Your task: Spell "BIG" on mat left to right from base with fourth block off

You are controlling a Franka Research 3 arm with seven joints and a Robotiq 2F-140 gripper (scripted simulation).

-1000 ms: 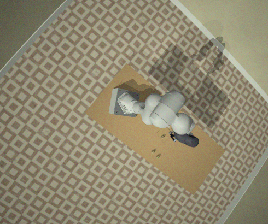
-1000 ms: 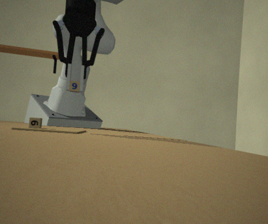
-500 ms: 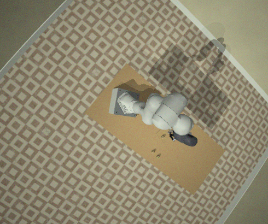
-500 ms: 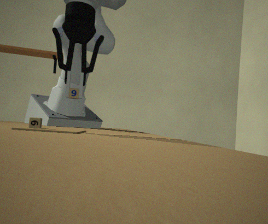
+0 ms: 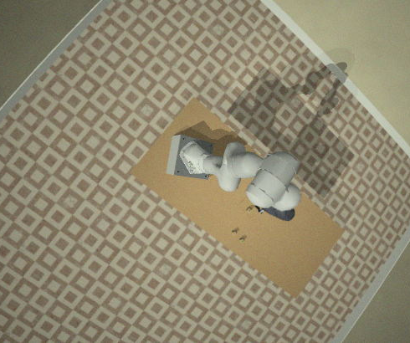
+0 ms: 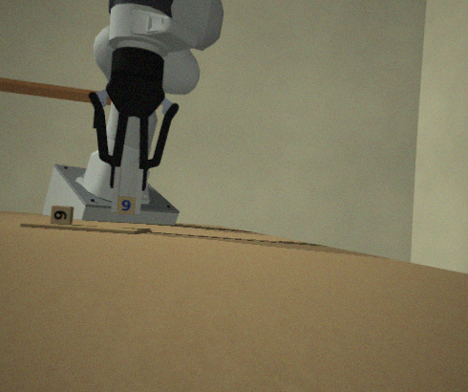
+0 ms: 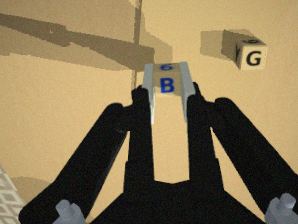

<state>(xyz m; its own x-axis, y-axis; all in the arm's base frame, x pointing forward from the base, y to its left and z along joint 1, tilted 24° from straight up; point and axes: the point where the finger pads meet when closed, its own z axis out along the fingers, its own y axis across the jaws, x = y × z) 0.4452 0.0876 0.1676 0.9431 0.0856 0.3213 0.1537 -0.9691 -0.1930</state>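
Now: hand 6 cm above the thin mat, 4 cm to the left of it and 2 cm short of it.
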